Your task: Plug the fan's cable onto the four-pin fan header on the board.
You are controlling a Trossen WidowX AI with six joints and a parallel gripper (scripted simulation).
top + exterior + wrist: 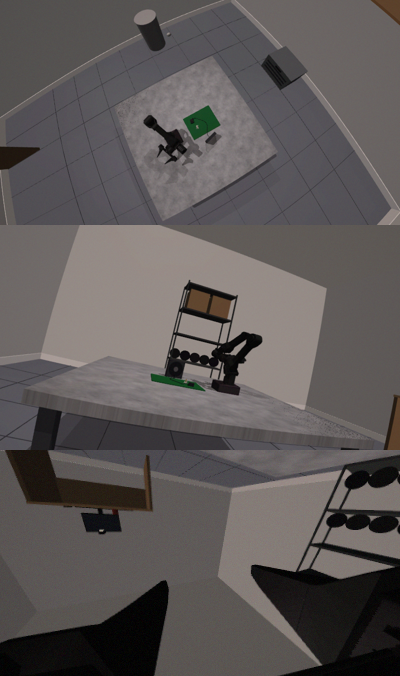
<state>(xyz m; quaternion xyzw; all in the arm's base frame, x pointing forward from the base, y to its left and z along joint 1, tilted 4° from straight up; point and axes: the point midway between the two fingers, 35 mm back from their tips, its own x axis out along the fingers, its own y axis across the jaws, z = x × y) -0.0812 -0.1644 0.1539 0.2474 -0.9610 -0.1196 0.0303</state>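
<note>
Now: the black plug 35 cm ahead of my gripper tip, 26 cm to the left of it and 20 cm below it. Also, from my gripper tip: black fan (46 cm ahead, 16 cm below, 5 cm to the left); white four-pin header (38 cm ahead, 22 cm below, 19 cm to the left); green board (44 cm ahead, 23 cm below, 22 cm to the left).
</note>
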